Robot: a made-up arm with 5 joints.
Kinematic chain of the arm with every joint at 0, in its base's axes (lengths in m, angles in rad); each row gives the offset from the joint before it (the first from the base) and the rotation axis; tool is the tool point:
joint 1: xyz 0 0 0.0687 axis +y
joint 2: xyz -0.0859 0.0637 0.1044 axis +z
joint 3: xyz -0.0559 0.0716 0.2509 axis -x
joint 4: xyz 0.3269 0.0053 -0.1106 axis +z
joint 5: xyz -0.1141 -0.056 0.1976 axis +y
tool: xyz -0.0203 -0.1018 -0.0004
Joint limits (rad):
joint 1: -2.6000..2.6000
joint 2: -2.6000..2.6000
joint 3: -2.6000..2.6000
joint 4: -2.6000..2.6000
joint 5: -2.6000..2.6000
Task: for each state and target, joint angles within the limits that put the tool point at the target. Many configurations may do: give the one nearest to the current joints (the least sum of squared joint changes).
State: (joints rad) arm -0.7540 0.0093 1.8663 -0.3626 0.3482
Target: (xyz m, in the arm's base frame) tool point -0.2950 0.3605 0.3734
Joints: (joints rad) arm -0.7392 0.3348 2.2824 0.1688 0.4271
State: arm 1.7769 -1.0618 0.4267 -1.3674 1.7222
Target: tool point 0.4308 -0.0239 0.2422
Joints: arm 1.0487 -1.5507 0.0321 -1.3198 1.7481
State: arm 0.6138 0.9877 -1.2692 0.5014 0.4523
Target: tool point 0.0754 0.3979 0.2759
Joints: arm 0.3268 1.5811 -1.1477 1.0051 0.4693
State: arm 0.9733 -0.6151 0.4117 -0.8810 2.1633
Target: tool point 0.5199 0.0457 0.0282
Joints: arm 1.5356 -0.4945 0.7660 -0.2174 2.1383
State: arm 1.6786 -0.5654 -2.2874 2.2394 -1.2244
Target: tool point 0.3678 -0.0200 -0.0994
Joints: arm 0.9995 -0.3932 -2.1919 1.5457 -1.2046
